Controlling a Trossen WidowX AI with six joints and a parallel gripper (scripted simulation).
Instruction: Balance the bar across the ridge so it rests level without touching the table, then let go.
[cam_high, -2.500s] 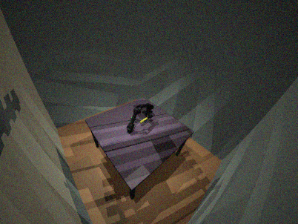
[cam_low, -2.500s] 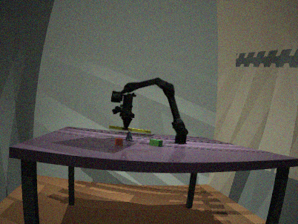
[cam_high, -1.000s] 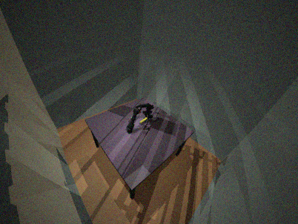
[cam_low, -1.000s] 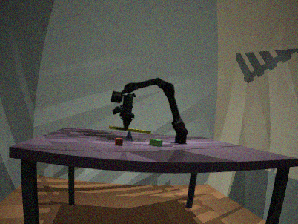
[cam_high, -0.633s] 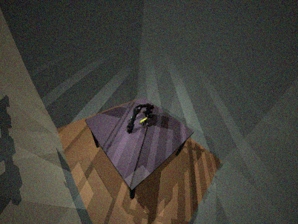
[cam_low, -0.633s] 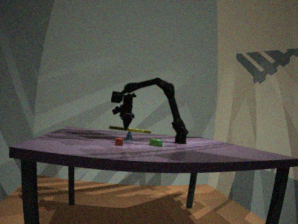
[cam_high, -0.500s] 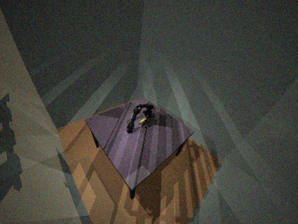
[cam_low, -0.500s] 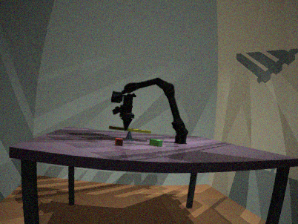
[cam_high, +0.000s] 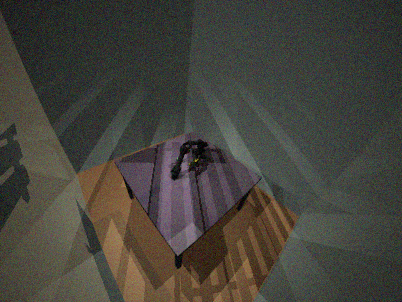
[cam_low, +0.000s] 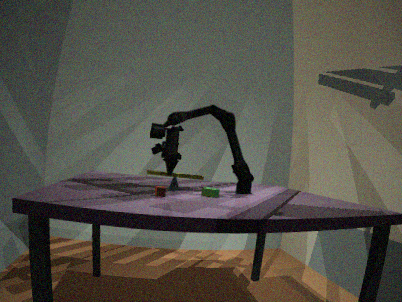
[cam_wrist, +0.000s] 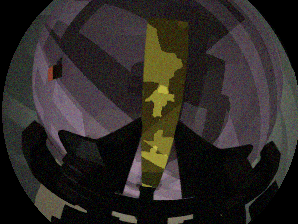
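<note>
The yellow bar lies 3 cm behind my gripper tip. The rest, counted from my gripper tip: green block 17 cm to the left, 16 cm behind, 5 cm below; then red block 25 cm to the left, 5 cm below, 5 cm ahead.
</note>
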